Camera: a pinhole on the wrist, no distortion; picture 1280 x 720 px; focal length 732.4 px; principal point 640.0 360.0 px. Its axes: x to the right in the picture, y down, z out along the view. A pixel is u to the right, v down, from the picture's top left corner.
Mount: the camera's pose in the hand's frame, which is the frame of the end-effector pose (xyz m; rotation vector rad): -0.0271 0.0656 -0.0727 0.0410 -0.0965 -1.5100
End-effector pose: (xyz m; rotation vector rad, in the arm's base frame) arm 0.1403 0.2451 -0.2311 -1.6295 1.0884 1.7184
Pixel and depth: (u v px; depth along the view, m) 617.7 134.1 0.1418
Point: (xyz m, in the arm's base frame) 0.0566 0.2726 -0.1387
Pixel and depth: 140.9 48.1 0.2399
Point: -0.1114 0.2710 -0.0381
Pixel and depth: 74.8 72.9 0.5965
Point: -0.5179 0.4133 0.1790
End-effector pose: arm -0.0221 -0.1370 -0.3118 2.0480 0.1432 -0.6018
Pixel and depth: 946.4 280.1 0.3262
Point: -0.2068 -0.3048 -0.4265
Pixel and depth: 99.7 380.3 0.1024
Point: -0.0160 -0.2308 -0.1927
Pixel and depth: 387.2 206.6 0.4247
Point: -0.2097 -0.5131 -0.2045
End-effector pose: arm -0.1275 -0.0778 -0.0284 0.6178 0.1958 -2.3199
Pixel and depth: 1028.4 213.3 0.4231
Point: -0.2753 0.0066 0.3379
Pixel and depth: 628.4 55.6 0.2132
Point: -0.0445 -0.0883 0.1543
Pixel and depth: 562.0 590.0 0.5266
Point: -0.2554 -0.3827 0.3398
